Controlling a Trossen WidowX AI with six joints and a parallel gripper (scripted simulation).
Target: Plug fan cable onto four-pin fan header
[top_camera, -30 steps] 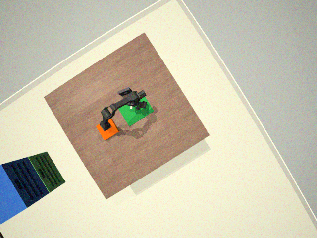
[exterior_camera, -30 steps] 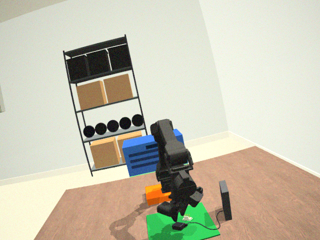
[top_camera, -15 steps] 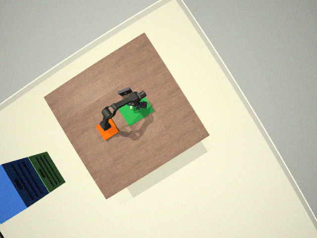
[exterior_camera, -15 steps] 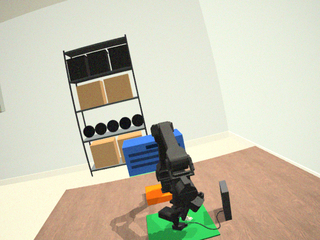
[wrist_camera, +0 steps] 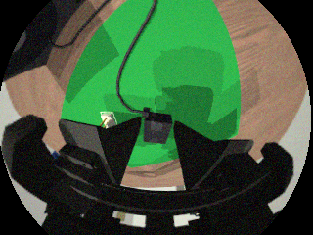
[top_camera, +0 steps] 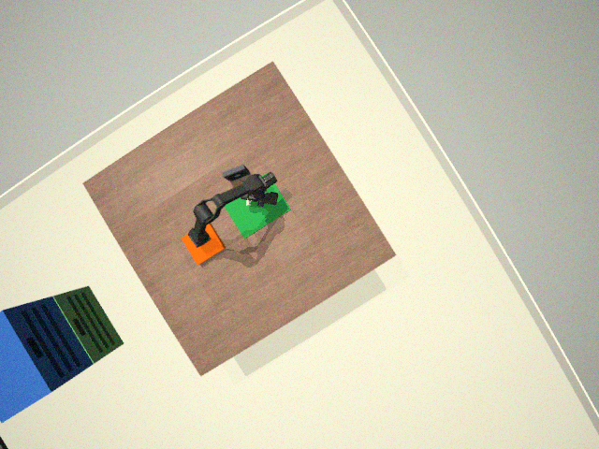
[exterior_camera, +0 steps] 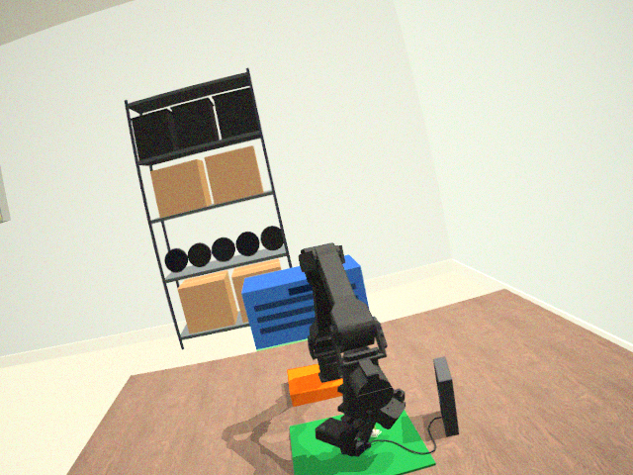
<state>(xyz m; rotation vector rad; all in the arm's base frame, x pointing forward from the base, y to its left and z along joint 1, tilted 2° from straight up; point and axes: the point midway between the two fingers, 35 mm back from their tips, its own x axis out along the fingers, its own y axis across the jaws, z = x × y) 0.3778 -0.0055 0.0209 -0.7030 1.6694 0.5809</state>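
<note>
Right now my gripper tip is 4 cm past the green board and 2 cm above it. Also, from my gripper tip: fan plug: 1 cm to the right, 1 cm behind; then fan header: 6 cm behind, 4 cm to the left, 1 cm below; then dark fan: 18 cm to the left, 5 cm above, 2 cm behind.
</note>
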